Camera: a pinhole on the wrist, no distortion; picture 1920 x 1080 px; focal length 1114.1 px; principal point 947.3 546.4 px. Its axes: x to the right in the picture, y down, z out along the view. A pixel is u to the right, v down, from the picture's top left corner.
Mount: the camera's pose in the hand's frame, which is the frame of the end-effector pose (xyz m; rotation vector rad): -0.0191 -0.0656 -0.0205 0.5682 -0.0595 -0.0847
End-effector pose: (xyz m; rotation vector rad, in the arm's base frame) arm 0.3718 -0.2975 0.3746 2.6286 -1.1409 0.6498
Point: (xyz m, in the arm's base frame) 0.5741 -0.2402 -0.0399
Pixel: 785 854
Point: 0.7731 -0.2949 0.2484
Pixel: 1741 398
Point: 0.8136 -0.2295 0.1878
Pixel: 1481 311
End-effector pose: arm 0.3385 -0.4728 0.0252 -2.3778 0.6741 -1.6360
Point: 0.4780 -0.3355 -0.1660
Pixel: 72 1036
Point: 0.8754 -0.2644 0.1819
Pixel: 1498 496
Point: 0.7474 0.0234 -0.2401
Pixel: 466 367
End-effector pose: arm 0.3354 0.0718 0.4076 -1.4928 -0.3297 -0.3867
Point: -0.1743 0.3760 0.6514
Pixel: 285 199
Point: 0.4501 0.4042 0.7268
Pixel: 1756 798
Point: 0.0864 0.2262 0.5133
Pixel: 250 408
